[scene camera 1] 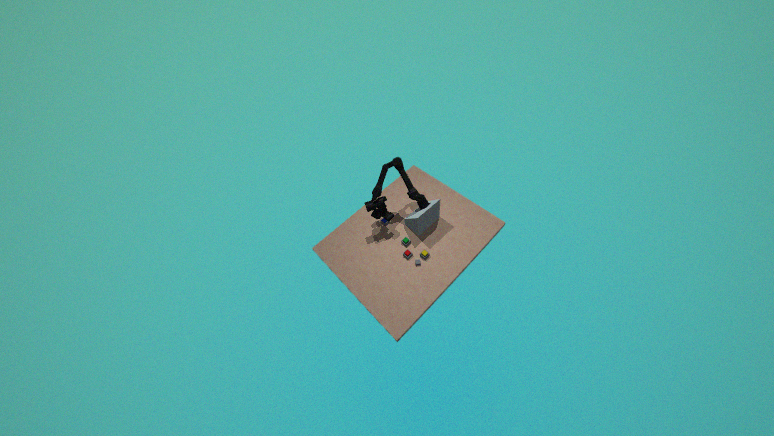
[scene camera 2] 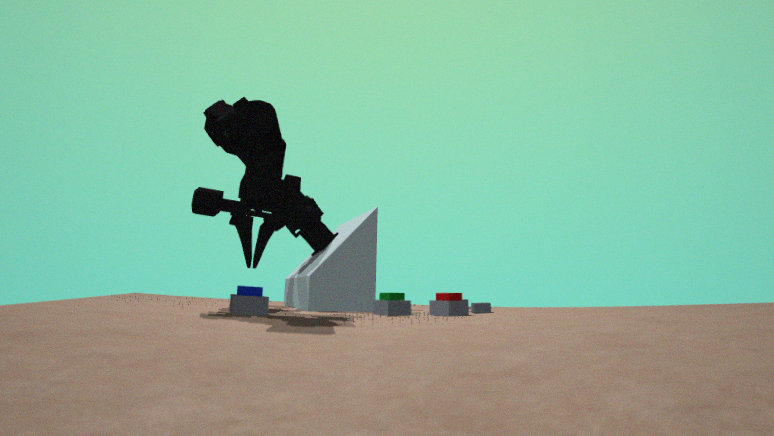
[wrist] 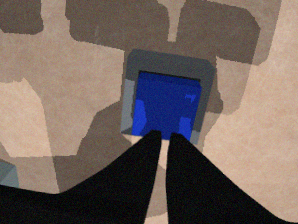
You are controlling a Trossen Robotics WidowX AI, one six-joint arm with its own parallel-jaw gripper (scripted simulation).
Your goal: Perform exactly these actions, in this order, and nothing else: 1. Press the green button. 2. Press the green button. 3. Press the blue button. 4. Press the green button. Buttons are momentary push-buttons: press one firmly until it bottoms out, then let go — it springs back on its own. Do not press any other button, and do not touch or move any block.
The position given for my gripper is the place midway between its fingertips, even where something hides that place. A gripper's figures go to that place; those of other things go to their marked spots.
Labels:
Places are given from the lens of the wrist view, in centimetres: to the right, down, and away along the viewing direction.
my gripper [wrist: 164, 141]: 1, 1, 10
blue button [wrist: 167, 103]: 1, 0, 12

